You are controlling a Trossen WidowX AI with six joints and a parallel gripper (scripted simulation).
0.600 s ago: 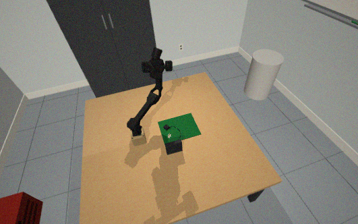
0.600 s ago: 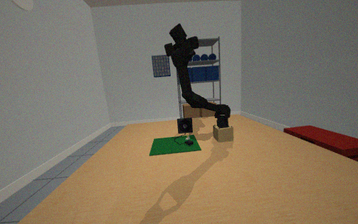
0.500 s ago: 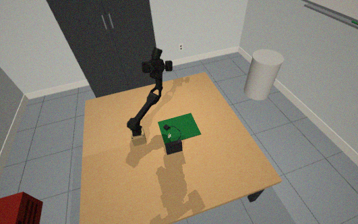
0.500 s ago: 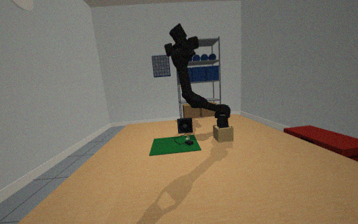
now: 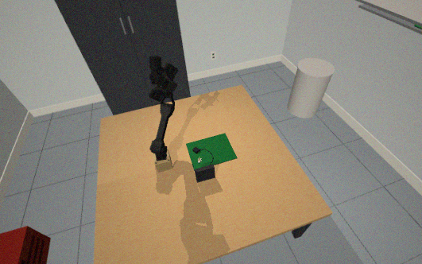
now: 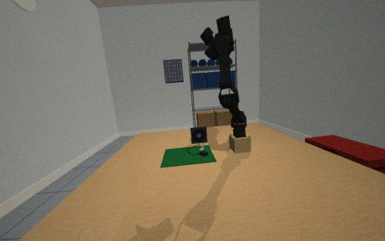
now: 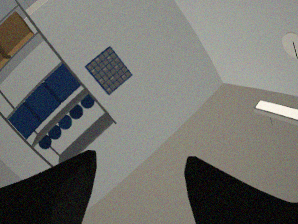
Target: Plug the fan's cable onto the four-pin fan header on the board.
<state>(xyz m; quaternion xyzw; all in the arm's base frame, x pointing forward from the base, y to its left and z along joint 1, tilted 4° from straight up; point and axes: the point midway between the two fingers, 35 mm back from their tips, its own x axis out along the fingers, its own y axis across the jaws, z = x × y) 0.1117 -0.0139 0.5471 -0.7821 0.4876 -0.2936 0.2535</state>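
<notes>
Right now the black fan plug is 62 cm below my gripper tip, 11 cm to the left of it and 7 cm ahead of it. From my gripper tip the other things lie so: black fan 58 cm below, 12 cm to the right, 9 cm ahead; then green board 65 cm below, 17 cm ahead, 8 cm to the left; then fan header 63 cm below, 8 cm ahead, 2 cm to the left.
</notes>
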